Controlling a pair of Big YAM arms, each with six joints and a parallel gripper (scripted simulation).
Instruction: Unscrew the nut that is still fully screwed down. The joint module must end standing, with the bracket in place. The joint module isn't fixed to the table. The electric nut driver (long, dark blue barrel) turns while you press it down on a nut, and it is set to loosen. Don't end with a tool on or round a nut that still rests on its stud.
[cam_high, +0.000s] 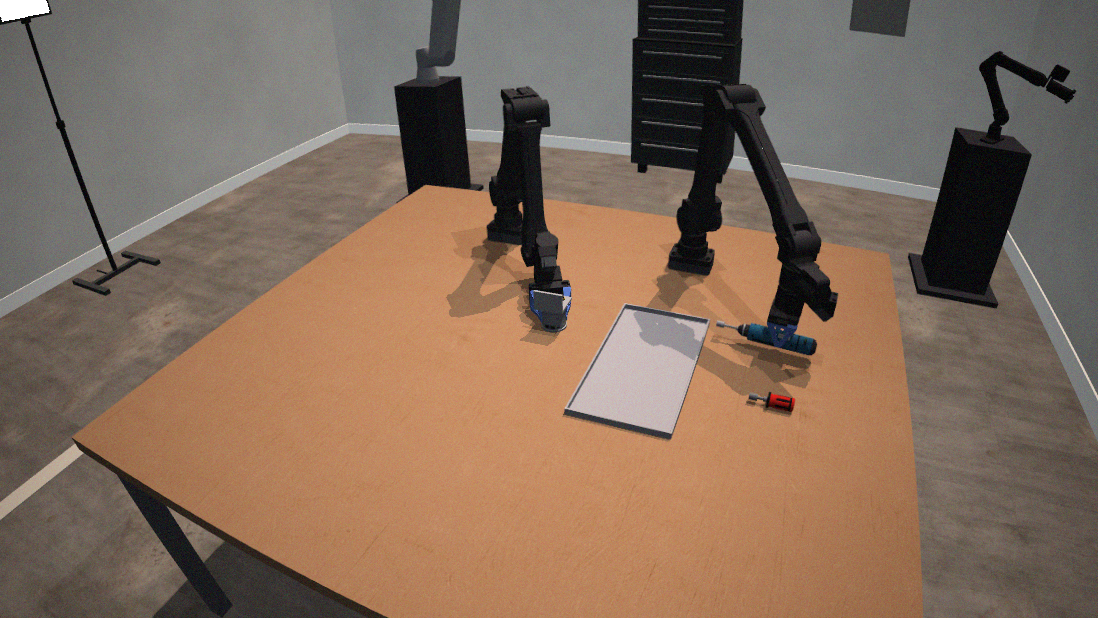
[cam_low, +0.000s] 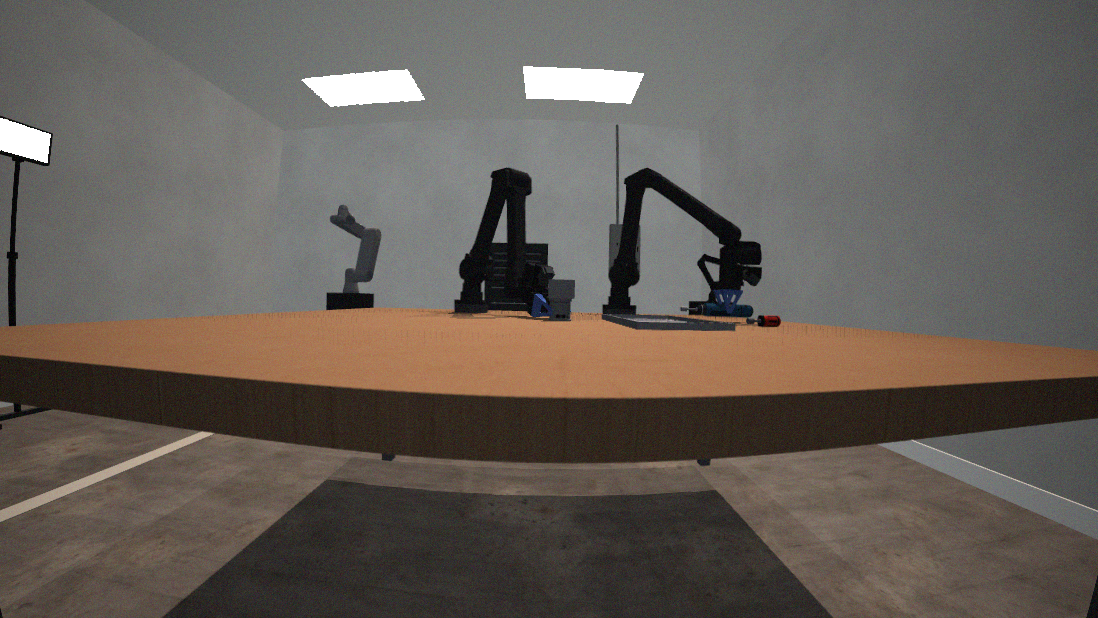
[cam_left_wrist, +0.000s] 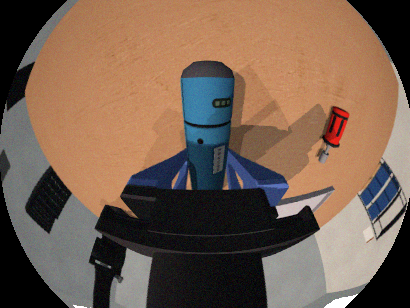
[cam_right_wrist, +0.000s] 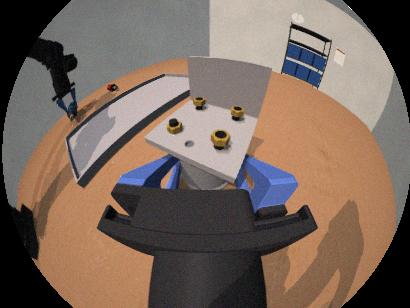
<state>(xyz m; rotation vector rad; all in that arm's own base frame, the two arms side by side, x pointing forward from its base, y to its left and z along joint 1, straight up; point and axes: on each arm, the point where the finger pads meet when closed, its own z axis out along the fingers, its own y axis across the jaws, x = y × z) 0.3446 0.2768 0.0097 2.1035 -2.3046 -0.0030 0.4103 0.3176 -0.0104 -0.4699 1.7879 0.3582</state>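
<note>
Now: the joint module 1 cm above my right hand. Round my right hand: flat grey tray: 25 cm to the left, 8 cm ahead, 2 cm below; then red-handled tool: 54 cm to the left, 13 cm ahead, 1 cm below; then grey bracket: 5 cm above.
</note>
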